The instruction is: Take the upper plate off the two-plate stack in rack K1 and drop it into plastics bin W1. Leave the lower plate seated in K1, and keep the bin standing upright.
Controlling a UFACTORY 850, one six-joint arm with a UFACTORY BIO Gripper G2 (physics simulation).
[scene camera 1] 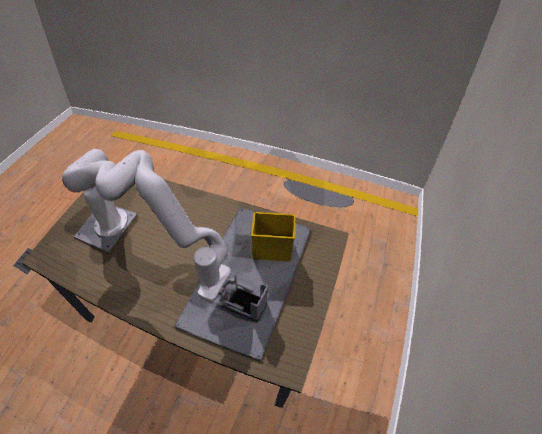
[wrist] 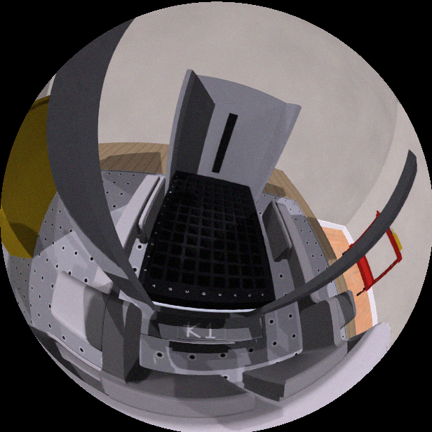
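Note:
The black upper plate (scene camera 1: 245,298) (wrist: 210,240) lies level in grey rack K1 (scene camera 1: 262,303) (wrist: 257,145), between its tall corner guides. The lower plate is mostly hidden beneath it; a pale rim shows at the front edge above the K1 label. My gripper (scene camera 1: 240,297) (wrist: 214,215) is at the rack, with a finger pad along each long side of the upper plate, and looks shut on it. Exact pad contact is hard to see. The yellow plastics bin W1 (scene camera 1: 272,247) (wrist: 26,175) stands upright, open at the top, behind the rack in the scene view.
Rack and bin stand on a grey perforated board (scene camera 1: 227,332) (wrist: 75,237) on the wooden table (scene camera 1: 160,245). The rack's curved dark front guides rise close to both sides of the fingers. A red frame (wrist: 364,267) shows beyond the table at the right in the wrist view.

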